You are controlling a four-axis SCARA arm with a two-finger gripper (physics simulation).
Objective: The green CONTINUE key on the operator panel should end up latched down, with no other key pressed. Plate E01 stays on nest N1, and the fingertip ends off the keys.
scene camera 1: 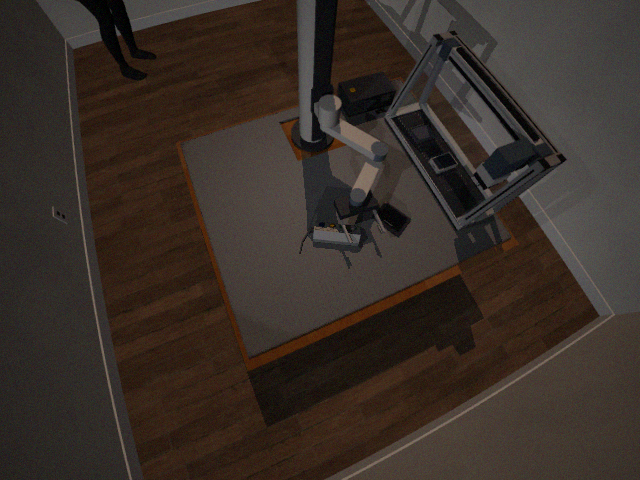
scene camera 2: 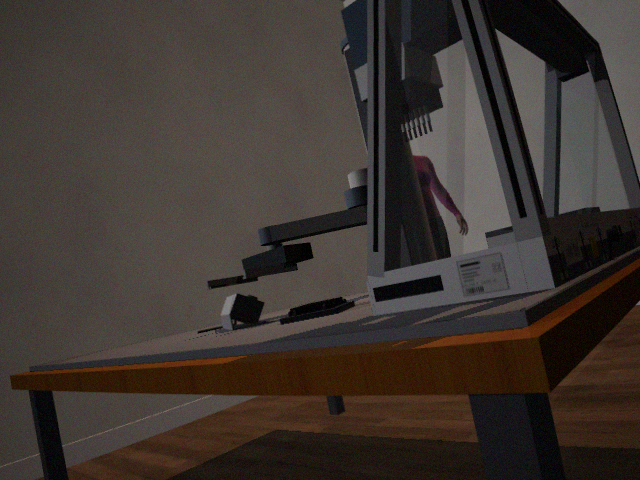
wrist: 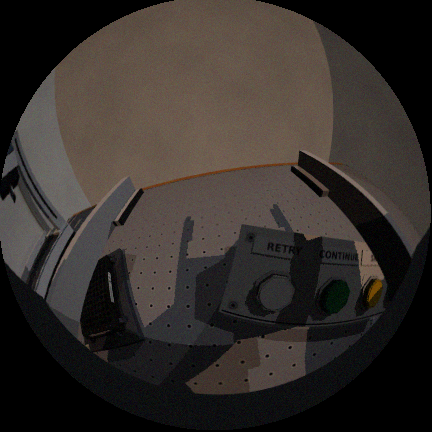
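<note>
The operator panel [scene camera 1: 336, 237] [scene camera 2: 227, 312] [wrist: 240, 252] is a grey sloped box. In the wrist view its green CONTINUE key [wrist: 334, 296] sits between the grey RETRY key [wrist: 276, 292] and a yellow key [wrist: 374, 292]; whether any is latched is unclear. My gripper [scene camera 1: 367, 237] [scene camera 2: 211, 284] [wrist: 214, 165] is open and empty, raised above the panel. In scene camera 1 one finger crosses over the panel's right end and the other is beyond it. A pale-rimmed plate [scene camera 1: 443, 162] lies on the deck inside the framed machine; no E01 or N1 label is readable.
A black tray [scene camera 1: 393, 219] [scene camera 2: 317, 307] [wrist: 102, 300] lies beside the panel. The framed machine [scene camera 1: 428, 187] [scene camera 2: 408, 298] stands farther right. A dark box [scene camera 1: 367, 93] is behind, near the arm's column [scene camera 1: 307, 77]. A cable [scene camera 1: 302, 242] runs from the panel's left side.
</note>
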